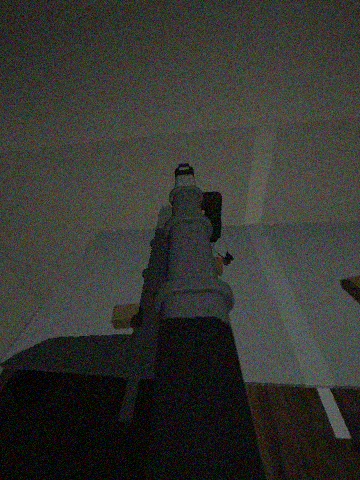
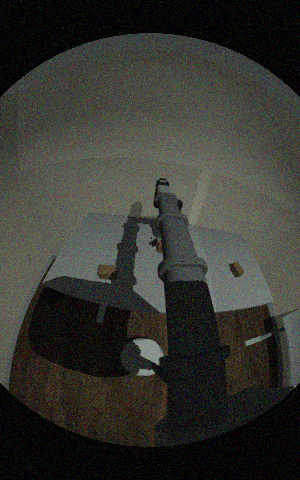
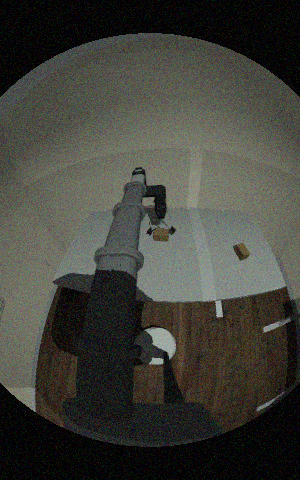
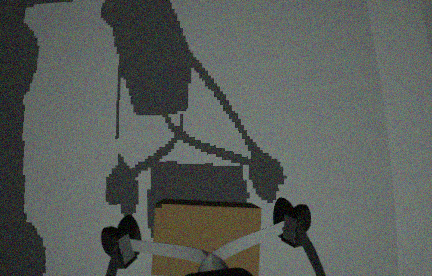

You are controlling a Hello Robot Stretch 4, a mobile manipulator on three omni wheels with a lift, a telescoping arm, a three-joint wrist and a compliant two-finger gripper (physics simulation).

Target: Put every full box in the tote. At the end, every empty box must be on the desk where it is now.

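My gripper [image 3: 161, 231] [image 4: 207, 223] is open, one finger on each side of a yellow-brown box [image 1: 219, 265] [image 2: 159, 246] [image 3: 160, 236] [image 4: 175, 225], with a gap at both sides. This box appears to rest on the pale desk [image 1: 320, 260] [image 2: 220, 295] [image 3: 260, 280] [image 4: 325, 100], its shadow meeting its far edge. A second box [image 1: 125, 315] [image 2: 106, 271] sits on the left of the desk. A third box [image 1: 353, 286] [image 2: 236, 269] [image 3: 241, 251] sits on the right, turned. Whether each is full or empty cannot be told. The tote cannot be made out.
The telescoping arm [image 1: 192, 255] [image 2: 180, 240] [image 3: 122, 220] reaches over the desk and hides part of it. A white disc [image 2: 152, 350] [image 3: 167, 342] shows near the base on the wooden floor [image 1: 285, 415] [image 2: 100, 400] [image 3: 200, 360]. A wall stands beyond the desk. The light is dim.
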